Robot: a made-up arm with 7 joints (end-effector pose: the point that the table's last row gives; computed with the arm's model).
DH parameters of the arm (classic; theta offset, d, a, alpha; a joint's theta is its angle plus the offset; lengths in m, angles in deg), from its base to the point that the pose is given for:
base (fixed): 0 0 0 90
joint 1: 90 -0.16 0 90
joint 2: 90 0 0 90
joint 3: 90 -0.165 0 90
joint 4: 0 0 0 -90
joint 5: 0 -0.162 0 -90
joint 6: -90 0 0 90
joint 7: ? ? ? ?
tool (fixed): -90 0 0 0
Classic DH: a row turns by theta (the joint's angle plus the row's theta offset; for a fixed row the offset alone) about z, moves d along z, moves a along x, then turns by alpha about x.
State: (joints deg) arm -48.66 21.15 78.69 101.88 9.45 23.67 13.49
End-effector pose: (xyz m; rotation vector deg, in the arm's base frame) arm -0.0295 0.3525 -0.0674 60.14 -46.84 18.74
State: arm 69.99 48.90 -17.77 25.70 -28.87 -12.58 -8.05
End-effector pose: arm 0.2302 0.3802 -0.0126 81.00 -78.52 -21.96
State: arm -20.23 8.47 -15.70 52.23 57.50 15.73 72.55
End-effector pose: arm 0.0235 0.1646 -0.2926 -91.80 -33.14 24.49
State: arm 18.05 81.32 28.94 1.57 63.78 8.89 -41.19
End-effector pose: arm 0.0183 0.4835 -0.0437 68.33 -39.70 114.90
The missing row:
joint 7: 90 0 0 90
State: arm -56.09 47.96 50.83 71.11 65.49 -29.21 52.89
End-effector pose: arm 0.0064 0.4011 -0.1123 5.71 -91.40 -14.01
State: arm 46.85 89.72 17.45 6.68 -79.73 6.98 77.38
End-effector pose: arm 0.0093 0.4859 0.0159 19.68 15.48 2.97
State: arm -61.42 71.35 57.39 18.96 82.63 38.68 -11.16
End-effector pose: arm -0.0389 0.4757 -0.0535 46.60 -18.62 81.33
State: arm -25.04 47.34 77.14 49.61 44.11 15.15 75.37
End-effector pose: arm -0.0151 0.4401 -0.0972 -11.06 -95.93 13.75
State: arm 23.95 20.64 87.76 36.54 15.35 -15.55 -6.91
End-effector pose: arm 0.1018 0.3542 -0.2199 38.16 -73.63 108.29
